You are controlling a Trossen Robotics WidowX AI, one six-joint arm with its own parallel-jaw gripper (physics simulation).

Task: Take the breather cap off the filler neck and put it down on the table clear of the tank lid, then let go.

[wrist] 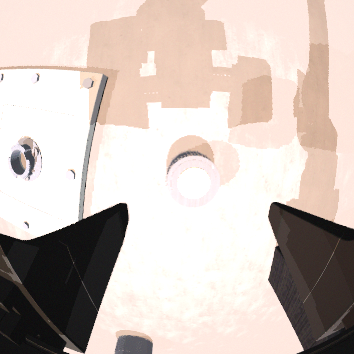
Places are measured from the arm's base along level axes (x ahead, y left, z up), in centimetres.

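Pixels of known places: gripper, fingertip midpoint: (201, 211).
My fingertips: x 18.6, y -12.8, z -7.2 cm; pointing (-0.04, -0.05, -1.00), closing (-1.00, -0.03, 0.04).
Observation:
For each thing: its top centre in the pictures, then the offset to it from my fingertips. "spot": a spot on its surface instead. Level surfaces: height alone.
- breather cap, top centre: (193, 183) dy +0.3, dx -0.3, dz -6.2 cm
- pale table, surface height: dz -9.4 cm
- filler neck, surface spot: (20, 162) spot: dy -1.1, dx +20.1, dz -8.1 cm
- white tank lid, surface spot: (50, 120) spot: dy -5.5, dx +14.5, dz -7.9 cm
- dark grey cylindrical object, surface spot: (134, 344) spot: dy +35.1, dx +8.6, dz -7.1 cm
The breather cap (193, 181) stands upright on the pale table (200, 280), to the right of the tank lid and apart from it. Its round top is bright and washed out, with a dark ribbed side showing at the back. The filler neck (21, 162) is an open metal ring on the white tank lid (50, 120) at the left, with no cap on it. My gripper (201, 211) is open, its two dark fingers wide apart above the table. The cap shows beyond the fingertips, between them in the view, and neither finger touches it.
Bolt heads (88, 83) (71, 174) sit along the lid's edge. The lid's right edge runs close to the left finger in the view. A dark grey cylindrical object (134, 344) shows partly at the bottom edge. Brown shadows of the arm fall across the table.

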